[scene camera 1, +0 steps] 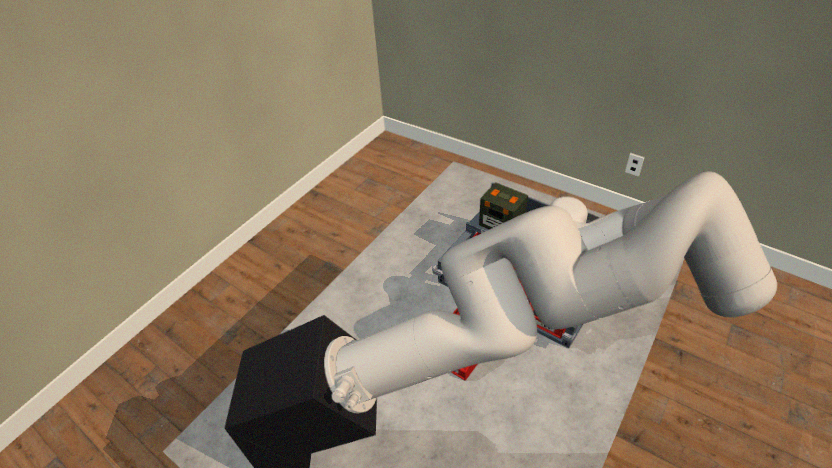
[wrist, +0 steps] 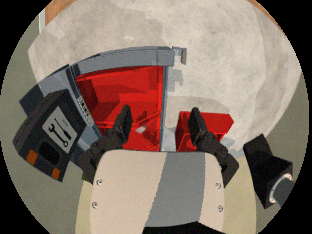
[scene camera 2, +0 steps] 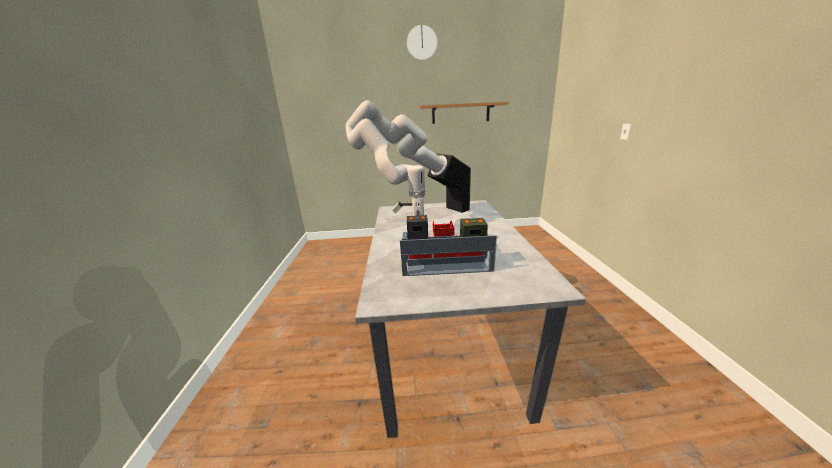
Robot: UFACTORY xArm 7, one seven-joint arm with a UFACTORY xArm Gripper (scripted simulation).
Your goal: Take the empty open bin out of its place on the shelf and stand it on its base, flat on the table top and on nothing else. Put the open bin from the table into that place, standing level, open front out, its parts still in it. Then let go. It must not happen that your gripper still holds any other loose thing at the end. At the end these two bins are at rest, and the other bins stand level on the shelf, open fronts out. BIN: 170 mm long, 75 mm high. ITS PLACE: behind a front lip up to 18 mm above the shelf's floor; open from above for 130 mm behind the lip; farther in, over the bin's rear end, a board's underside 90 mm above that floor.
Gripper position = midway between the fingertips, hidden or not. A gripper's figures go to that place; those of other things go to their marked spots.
Scene:
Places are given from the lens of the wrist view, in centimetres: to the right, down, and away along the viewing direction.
gripper (wrist: pixel 160 113): 1, 0, 13
dark bin (wrist: pixel 47 138): -14, 3, 7

